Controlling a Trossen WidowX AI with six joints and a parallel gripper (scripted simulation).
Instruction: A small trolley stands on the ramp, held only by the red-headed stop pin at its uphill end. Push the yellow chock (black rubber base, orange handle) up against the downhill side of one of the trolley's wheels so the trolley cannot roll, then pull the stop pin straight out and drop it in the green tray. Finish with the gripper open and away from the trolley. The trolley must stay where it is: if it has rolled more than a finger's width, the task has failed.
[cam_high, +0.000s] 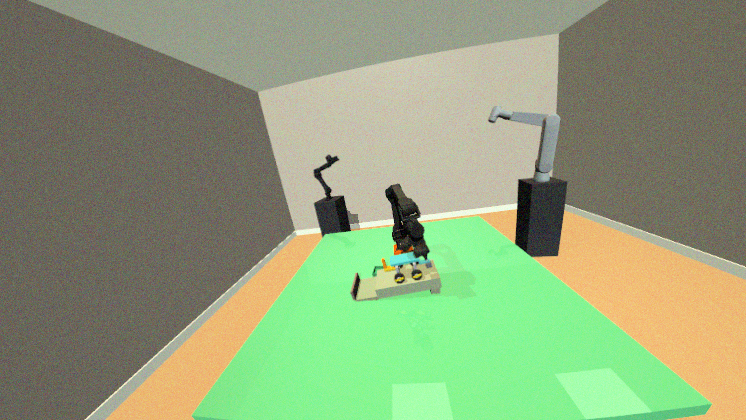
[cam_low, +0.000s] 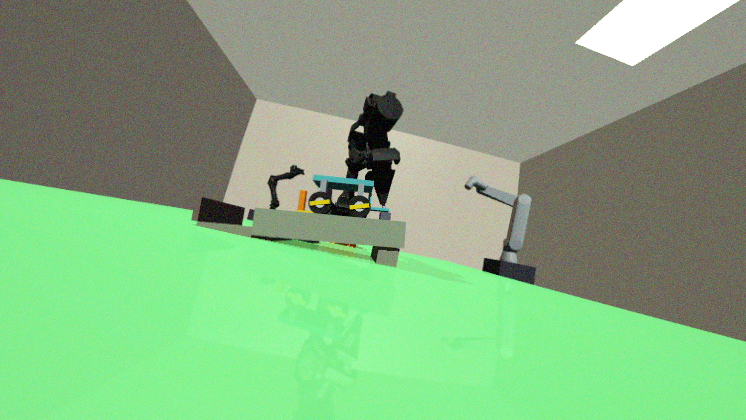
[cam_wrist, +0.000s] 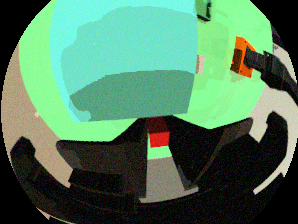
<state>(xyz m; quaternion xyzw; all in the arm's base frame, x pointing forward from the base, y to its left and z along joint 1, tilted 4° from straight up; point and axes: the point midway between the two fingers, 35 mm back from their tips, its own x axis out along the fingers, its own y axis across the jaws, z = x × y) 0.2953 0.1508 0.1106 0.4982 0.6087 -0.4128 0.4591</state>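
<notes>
My gripper tip is 9 cm to the left of the trolley, 3 cm short of it and 2 cm above it. Also, from my gripper tip: brown stop block (34 cm to the right, 10 cm below, 8 cm ahead); then stop pin (right at my gripper tip).
</notes>
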